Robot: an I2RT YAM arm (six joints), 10 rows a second.
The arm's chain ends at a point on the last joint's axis. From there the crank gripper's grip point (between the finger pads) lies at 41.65 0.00 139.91 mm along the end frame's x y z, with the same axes.
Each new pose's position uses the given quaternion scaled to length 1; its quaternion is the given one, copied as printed.
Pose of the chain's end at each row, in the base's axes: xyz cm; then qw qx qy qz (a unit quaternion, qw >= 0):
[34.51 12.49 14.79 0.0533 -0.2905 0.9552 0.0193]
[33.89 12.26 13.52 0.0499 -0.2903 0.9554 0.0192]
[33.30 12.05 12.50 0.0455 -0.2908 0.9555 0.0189]
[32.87 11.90 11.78 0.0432 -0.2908 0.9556 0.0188]
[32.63 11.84 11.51 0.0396 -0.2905 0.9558 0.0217]
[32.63 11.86 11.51 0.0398 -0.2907 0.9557 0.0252]
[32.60 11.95 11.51 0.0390 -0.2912 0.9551 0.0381]
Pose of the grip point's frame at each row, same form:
[32.34 11.14 0.42 0.0533 -0.2905 0.9552 0.0193]
[31.63 10.88 -0.83 0.0499 -0.2903 0.9554 0.0192]
[30.92 10.62 -1.83 0.0455 -0.2908 0.9555 0.0189]
[30.43 10.45 -2.54 0.0432 -0.2908 0.9556 0.0188]
[30.06 10.44 -2.79 0.0396 -0.2905 0.9558 0.0217]
[30.04 10.55 -2.80 0.0398 -0.2907 0.9557 0.0252]
[29.89 10.98 -2.80 0.0390 -0.2912 0.9551 0.0381]

